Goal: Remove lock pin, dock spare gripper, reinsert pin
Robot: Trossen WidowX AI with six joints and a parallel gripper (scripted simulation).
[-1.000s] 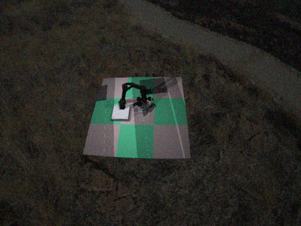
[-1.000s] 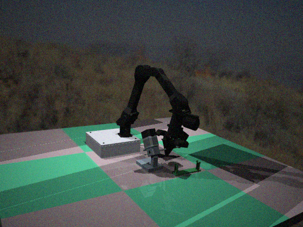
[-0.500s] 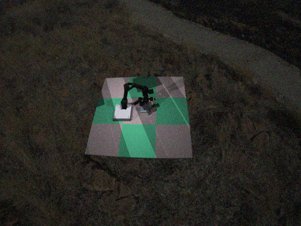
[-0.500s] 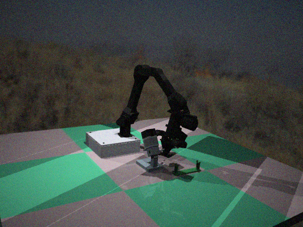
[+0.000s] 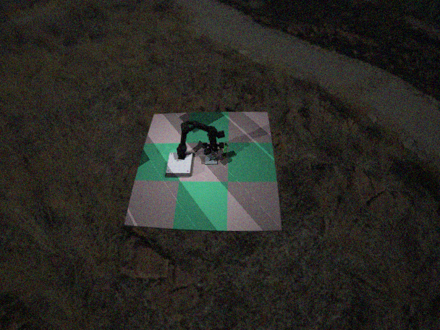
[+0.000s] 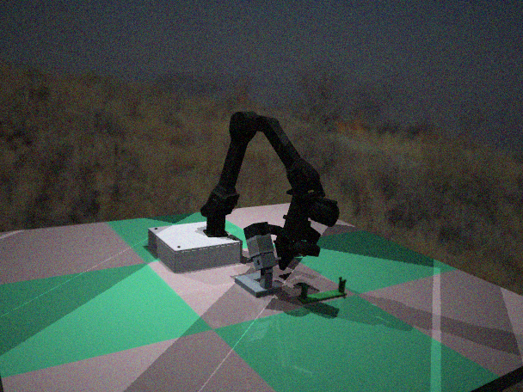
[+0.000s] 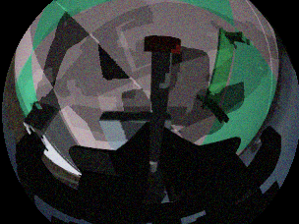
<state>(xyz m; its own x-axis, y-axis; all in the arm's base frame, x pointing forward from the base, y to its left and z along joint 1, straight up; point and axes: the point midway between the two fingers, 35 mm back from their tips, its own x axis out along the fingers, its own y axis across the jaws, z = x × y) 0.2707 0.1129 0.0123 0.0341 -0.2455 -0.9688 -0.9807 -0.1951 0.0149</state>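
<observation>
My gripper tip is 60 mm to the left of the mount socket. From my gripper tip the other things lie so: green cradle 90 mm ahead, 80 mm to the left, 20 mm below; then spare gripper 70 mm above, 60 mm to the right, 10 mm behind.
</observation>
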